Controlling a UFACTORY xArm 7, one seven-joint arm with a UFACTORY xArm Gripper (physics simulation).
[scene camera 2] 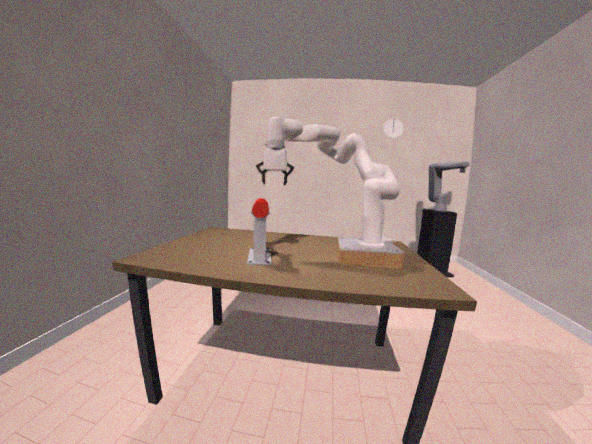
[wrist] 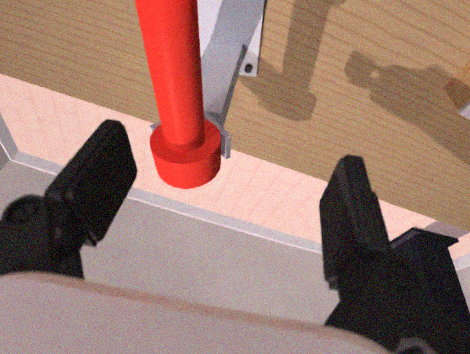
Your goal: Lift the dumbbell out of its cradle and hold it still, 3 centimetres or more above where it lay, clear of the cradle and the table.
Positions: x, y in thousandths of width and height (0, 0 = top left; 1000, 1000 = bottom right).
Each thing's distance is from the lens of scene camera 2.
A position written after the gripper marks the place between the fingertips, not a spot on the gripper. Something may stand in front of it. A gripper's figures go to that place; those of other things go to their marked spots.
gripper (scene camera 2: 464, 416): 104 cm
grey cradle (scene camera 2: 437, 575): 96 cm
